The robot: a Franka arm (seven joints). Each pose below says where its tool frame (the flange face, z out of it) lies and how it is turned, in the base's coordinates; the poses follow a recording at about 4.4 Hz.
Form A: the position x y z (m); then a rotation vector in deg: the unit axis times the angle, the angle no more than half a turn.
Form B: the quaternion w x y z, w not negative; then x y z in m. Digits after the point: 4 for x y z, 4 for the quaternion.
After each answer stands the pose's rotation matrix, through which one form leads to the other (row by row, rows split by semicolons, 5 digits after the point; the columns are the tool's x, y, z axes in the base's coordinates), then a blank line. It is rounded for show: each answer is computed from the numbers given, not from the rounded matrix.
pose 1, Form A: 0.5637, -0.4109, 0.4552, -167.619, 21.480, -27.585
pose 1, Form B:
0.0765, -0.9761, 0.1251, -0.1606, 0.5637, -0.4109, 0.4552
0.91711 -0.21960 0.33271; -0.26875 -0.95701 0.10913; 0.29444 -0.18950 -0.93669

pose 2, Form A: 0.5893, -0.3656, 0.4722, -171.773, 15.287, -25.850
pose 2, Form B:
0.0490, -0.9839, 0.0876, -0.1481, 0.5893, -0.3656, 0.4722
0.94082 -0.15778 0.29994; -0.18682 -0.97986 0.07056; 0.28276 -0.12242 -0.95135

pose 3, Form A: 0.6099, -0.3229, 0.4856, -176.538, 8.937, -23.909
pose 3, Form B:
0.0142, -0.9896, 0.0501, -0.1340, 0.6099, -0.3229, 0.4856
0.95905 -0.09535 0.26669; -0.10296 -0.99458 0.01466; 0.26384 -0.04152 -0.96367

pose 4, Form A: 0.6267, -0.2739, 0.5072, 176.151, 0.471, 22.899
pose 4, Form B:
0.0206, 0.9914, 0.0027, 0.1289, 0.6267, -0.2739, 0.5072
0.96676 -0.00007 0.25567; 0.01058 -0.99913 -0.04026; 0.25545 0.04163 -0.96593

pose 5, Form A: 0.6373, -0.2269, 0.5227, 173.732, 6.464, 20.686
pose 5, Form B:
0.0429, 0.9914, 0.0369, 0.1180, 0.6373, -0.2269, 0.5227
0.96941 0.06300 0.23722; 0.08327 -0.99359 -0.07642; 0.23089 0.09384 -0.96844

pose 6, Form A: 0.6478, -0.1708, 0.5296, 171.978, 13.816, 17.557
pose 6, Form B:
0.0574, 0.9900, 0.0795, 0.1011, 0.6478, -0.1708, 0.5296
0.96692 0.14589 0.20925; 0.16908 -0.98077 -0.09751; 0.19100 0.12966 -0.97299

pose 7, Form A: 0.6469, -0.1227, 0.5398, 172.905, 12.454, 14.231
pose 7, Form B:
0.0529, 0.9927, 0.0715, 0.0817, 0.6469, -0.1227, 0.5398
0.97642 0.13331 0.16977; 0.15060 -0.98418 -0.09333; 0.15465 0.11670 -0.98105

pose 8, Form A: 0.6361, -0.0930, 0.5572, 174.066, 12.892, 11.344
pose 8, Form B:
0.0444, 0.9942, 0.0736, 0.0648, 0.6361, -0.0930, 0.5572
0.98076 0.14066 0.13537; 0.15216 -0.98521 -0.07873; 0.12229 0.09782 -0.98766

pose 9, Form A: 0.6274, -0.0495, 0.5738, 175.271, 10.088, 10.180
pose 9, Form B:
0.0362, 0.9960, 0.0573, 0.0579, 0.6274, -0.0495, 0.5738
0.98673 0.11002 0.11939; 0.11838 -0.99081 -0.06539; 0.11110 0.07866 -0.99069

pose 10, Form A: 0.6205, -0.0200, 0.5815, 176.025, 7.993, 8.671
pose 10, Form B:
0.0312, 0.9973, 0.0453, 0.0491, 0.6205, -0.0200, 0.5815
0.99107 0.08725 0.10081; 0.09339 -0.99395 -0.05786; 0.09515 0.06676 -0.99322

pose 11, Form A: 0.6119, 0.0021, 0.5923, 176.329, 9.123, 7.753
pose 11, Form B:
0.0285, 0.9973, 0.0516, 0.0439, 0.6119, 0.0021, 0.5923
0.99083 0.10042 0.09040; 0.10542 -0.99305 -0.05230; 0.08452 0.06135 -0.99453

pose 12, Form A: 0.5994, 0.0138, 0.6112, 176.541, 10.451, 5.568
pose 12, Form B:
0.0267, 0.9974, 0.0590, 0.0315, 0.5994, 0.0138, 0.6112
0.99105 0.11610 0.06591; 0.11946 -0.99160 -0.04959; 0.05960 0.05702 -0.99659

